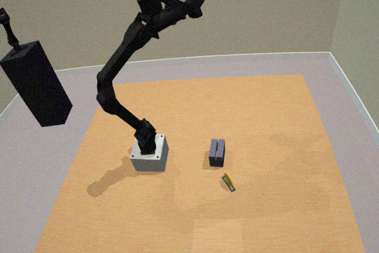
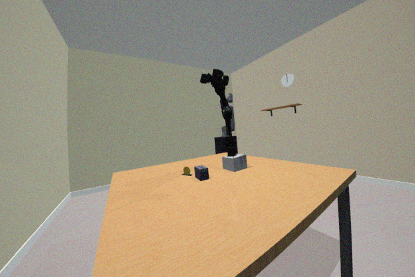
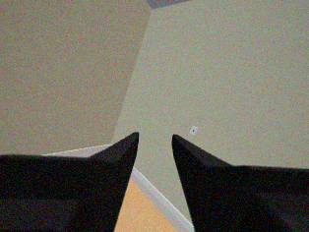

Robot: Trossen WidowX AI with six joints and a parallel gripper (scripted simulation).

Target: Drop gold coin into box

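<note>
My gripper tip is 20 mm short of the thin gold coin, 330 mm to the left of it and 630 mm above it.
</note>
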